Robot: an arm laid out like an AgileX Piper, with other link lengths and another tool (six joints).
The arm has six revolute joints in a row. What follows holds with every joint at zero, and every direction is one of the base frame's.
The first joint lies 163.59 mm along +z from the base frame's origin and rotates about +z.
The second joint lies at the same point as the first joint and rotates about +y.
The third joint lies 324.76 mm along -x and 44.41 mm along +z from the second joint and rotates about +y.
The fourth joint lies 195.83 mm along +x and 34.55 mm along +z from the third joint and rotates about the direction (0.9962, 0, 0.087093).
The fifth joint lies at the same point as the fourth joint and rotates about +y.
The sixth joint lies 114.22 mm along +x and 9.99 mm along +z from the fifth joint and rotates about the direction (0.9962, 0, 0.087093).
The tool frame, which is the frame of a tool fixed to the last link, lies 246.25 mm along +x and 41 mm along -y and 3.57 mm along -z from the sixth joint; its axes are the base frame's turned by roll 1.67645, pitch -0.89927 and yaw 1.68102 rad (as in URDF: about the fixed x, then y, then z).
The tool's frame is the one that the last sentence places.
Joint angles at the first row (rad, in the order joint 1, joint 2, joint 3, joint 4, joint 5, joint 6):
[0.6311 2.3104 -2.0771 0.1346 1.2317 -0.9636]
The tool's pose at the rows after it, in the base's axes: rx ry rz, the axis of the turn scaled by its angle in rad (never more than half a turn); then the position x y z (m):
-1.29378 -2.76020 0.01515 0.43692 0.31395 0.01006
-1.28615 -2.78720 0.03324 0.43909 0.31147 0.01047
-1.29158 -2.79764 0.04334 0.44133 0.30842 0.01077
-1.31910 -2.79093 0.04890 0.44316 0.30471 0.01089
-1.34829 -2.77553 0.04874 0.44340 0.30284 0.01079
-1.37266 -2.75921 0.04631 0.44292 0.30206 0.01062
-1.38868 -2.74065 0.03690 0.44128 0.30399 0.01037
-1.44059 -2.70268 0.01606 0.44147 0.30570 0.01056
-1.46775 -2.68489 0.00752 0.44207 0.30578 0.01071
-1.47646 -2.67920 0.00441 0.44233 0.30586 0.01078
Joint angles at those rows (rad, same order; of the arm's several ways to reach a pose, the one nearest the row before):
[0.6472 2.3104 -2.0771 0.0926 1.2317 -0.9636]
[0.6562 2.3104 -2.0772 0.0683 1.2318 -0.9636]
[0.6584 2.3104 -2.0772 0.0538 1.2317 -0.9592]
[0.6584 2.3104 -2.0771 0.0428 1.2317 -0.9394]
[0.6584 2.3104 -2.0772 0.0390 1.2317 -0.9171]
[0.6583 2.3104 -2.0772 0.0390 1.2317 -0.8978]
[0.6584 2.3104 -2.0772 0.0472 1.2302 -0.8837]
[0.6584 2.3104 -2.0772 0.0528 1.2214 -0.8421]
[0.6584 2.3104 -2.0772 0.0529 1.2171 -0.8205]
[0.6584 2.3104 -2.0772 0.0529 1.2154 -0.8136]

